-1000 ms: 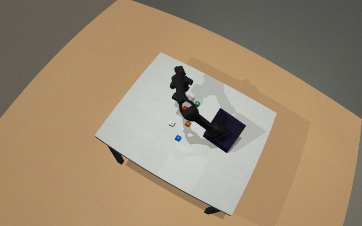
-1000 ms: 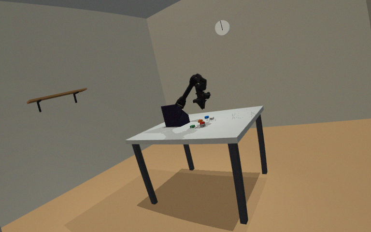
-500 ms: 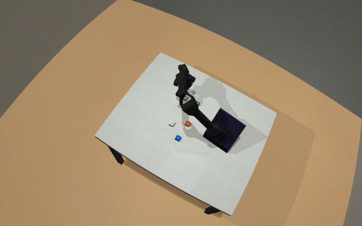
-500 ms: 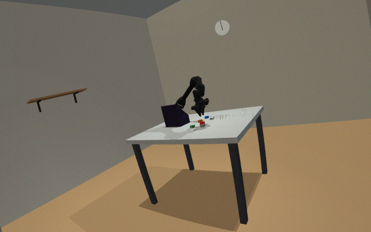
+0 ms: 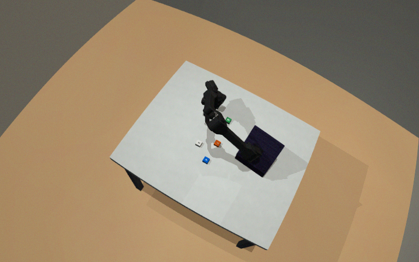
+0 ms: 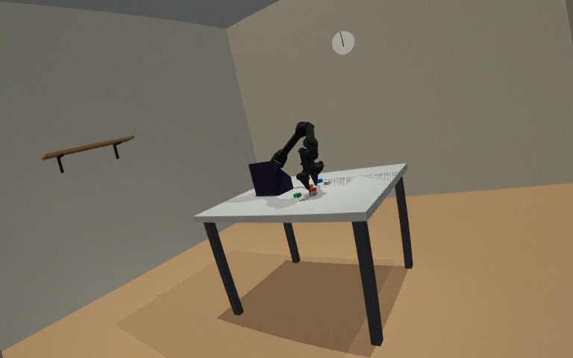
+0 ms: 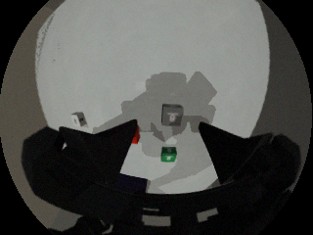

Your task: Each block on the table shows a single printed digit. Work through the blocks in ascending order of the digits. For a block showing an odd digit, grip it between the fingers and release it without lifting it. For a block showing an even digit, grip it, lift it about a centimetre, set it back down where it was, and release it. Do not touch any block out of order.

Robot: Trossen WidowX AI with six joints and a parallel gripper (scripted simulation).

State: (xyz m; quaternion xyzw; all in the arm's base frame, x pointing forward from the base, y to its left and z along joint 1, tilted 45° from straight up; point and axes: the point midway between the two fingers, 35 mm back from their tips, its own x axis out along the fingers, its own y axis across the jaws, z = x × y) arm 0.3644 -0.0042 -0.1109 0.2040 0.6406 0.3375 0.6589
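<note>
The grey block lies 30 mm below my gripper tip and 10 mm to the right of it. From my gripper tip the other things lie so: green block: 100 mm behind, 30 mm to the right, 30 mm below; then red block: 60 mm to the left, 60 mm behind, 30 mm below; then orange block: 150 mm behind, 140 mm to the left, 30 mm below.
</note>
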